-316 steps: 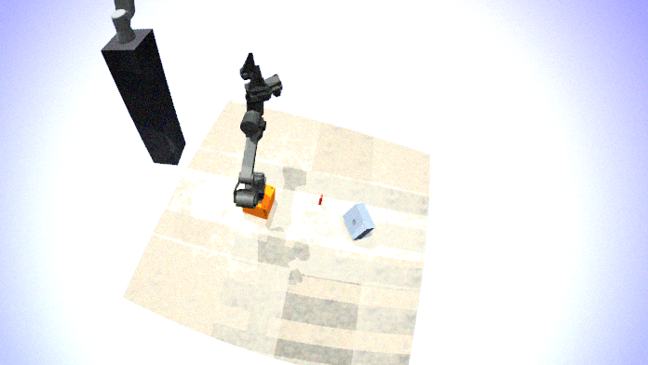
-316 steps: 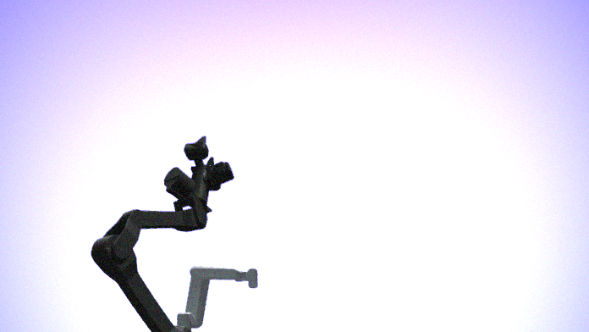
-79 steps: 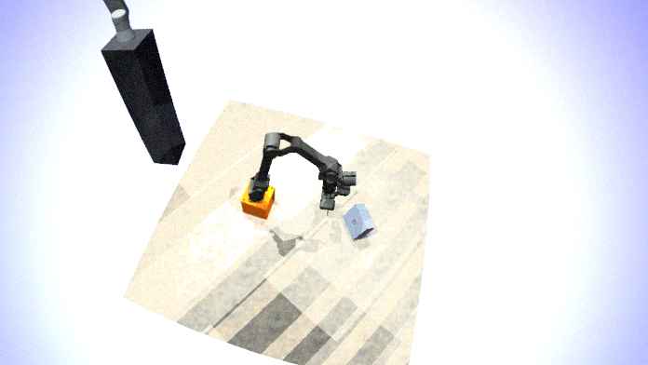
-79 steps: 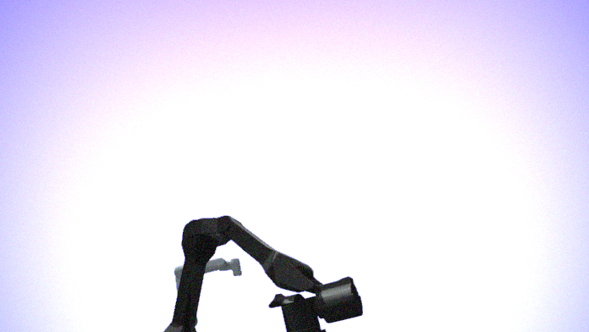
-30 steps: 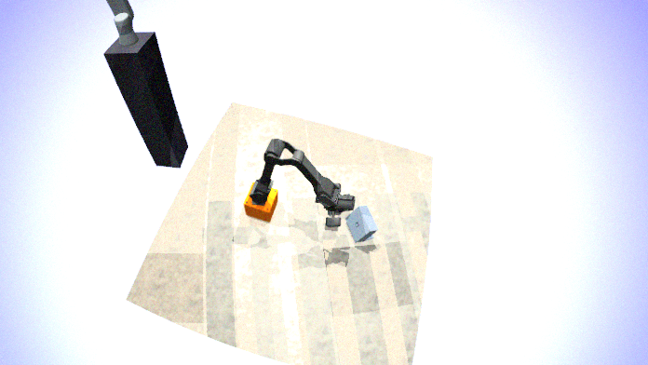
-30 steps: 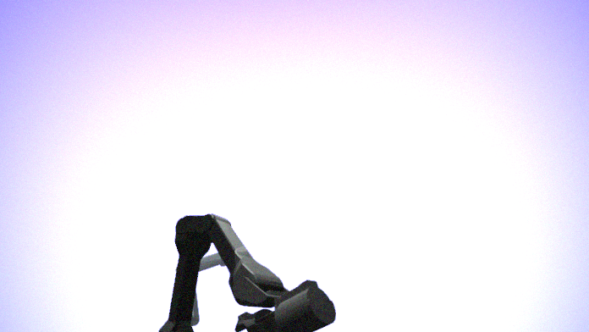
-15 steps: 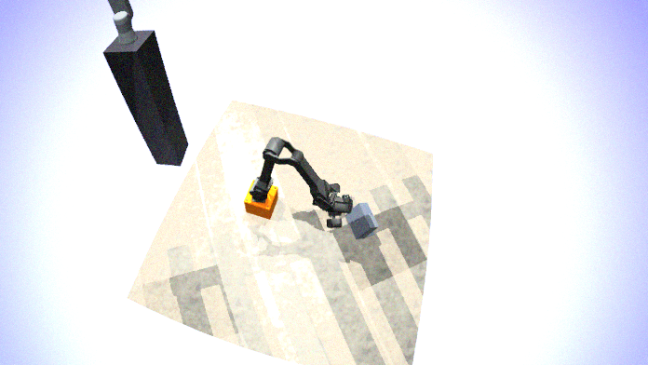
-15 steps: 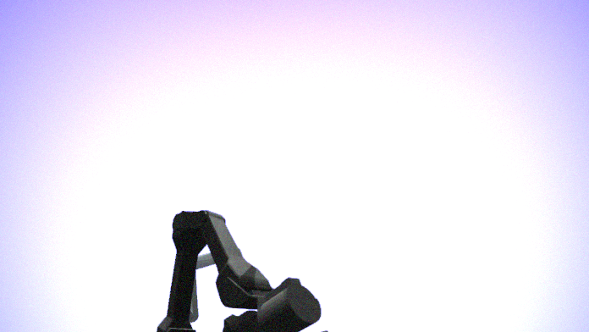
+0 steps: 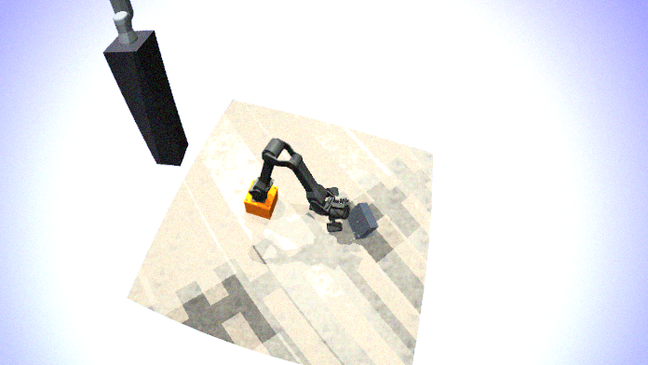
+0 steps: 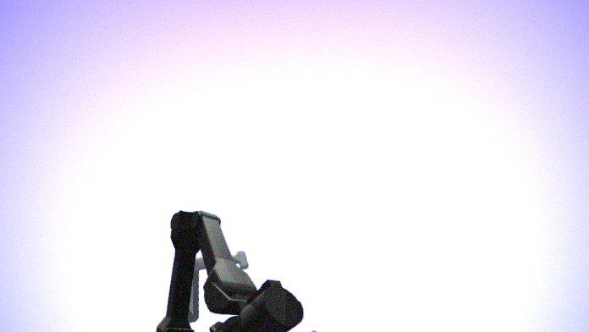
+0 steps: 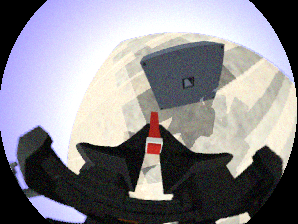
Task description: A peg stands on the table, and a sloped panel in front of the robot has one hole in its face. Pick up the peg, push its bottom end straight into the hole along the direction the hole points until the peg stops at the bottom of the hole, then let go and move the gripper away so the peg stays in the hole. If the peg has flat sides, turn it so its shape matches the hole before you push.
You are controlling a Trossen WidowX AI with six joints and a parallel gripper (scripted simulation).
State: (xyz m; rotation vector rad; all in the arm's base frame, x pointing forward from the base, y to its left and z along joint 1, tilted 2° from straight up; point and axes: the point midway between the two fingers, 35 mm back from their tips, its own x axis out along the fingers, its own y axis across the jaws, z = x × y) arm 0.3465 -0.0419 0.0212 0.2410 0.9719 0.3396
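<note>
Now: gripper tip 11 cm short of the sloped panel, 3 cm to the left of it and 3 cm above it. From my gripper tip the other things lie so: red peg (1 cm behind, 1 cm to the right, 1 cm above).
</note>
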